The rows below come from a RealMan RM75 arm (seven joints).
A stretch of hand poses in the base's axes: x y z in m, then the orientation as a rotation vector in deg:
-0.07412, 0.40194, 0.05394, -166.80, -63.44, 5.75
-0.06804, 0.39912, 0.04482, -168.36, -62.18, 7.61
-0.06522, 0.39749, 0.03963, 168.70, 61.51, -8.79
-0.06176, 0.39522, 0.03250, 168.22, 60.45, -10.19
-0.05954, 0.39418, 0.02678, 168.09, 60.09, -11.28
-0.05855, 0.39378, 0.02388, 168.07, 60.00, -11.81
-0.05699, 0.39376, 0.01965, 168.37, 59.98, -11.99
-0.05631, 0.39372, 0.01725, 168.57, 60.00, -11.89
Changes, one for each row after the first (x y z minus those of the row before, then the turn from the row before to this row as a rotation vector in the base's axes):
0.00608, -0.00282, -0.00912, -1.47, 0.70, -1.05
0.00282, -0.00163, -0.00519, -0.83, 0.49, -0.45
0.00346, -0.00227, -0.00713, -1.03, 0.60, -0.50
0.00222, -0.00104, -0.00572, -0.42, 0.60, -0.18
0.00099, -0.00040, -0.00290, -0.13, 0.31, -0.05
0.00156, -0.00002, -0.00423, 0.23, 0.19, -0.10
0.00068, -0.00004, -0.00240, 0.20, -0.01, -0.04

